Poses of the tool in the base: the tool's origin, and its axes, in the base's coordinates. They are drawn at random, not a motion.
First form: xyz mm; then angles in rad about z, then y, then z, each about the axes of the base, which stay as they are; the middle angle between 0 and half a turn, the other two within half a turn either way.
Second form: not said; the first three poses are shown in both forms.
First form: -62 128 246 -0.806 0.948 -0.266
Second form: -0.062 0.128 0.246 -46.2 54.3 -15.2
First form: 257 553 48 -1.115 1.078 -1.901
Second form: 0.257 0.553 0.048 -63.9 61.8 -108.9
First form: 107 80 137 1.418 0.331 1.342
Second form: 0.107 0.080 0.137 81.2 19.0 76.9
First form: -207 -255 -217 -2.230 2.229 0.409
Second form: -0.207 -0.255 -0.217 -127.8 127.7 23.4
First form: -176 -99 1 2.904 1.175 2.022
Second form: -0.176 -0.099 0.001 166.4 67.3 115.9
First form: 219 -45 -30 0.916 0.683 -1.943
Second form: 0.219 -0.045 -0.030 52.5 39.1 -111.3
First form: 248 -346 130 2.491 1.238 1.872
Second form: 0.248 -0.346 0.130 142.7 70.9 107.3
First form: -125 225 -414 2.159 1.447 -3.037
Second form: -0.125 0.225 -0.414 123.7 82.9 -174.0
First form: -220 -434 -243 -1.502 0.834 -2.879
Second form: -0.220 -0.434 -0.243 -86.1 47.8 -165.0
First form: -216 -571 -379 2.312 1.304 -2.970
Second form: -0.216 -0.571 -0.379 132.5 74.7 -170.2
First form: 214 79 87 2.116 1.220 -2.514
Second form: 0.214 0.079 0.087 121.2 69.9 -144.0
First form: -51 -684 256 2.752 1.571 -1.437
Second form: -0.051 -0.684 0.256 157.7 90.0 -82.3
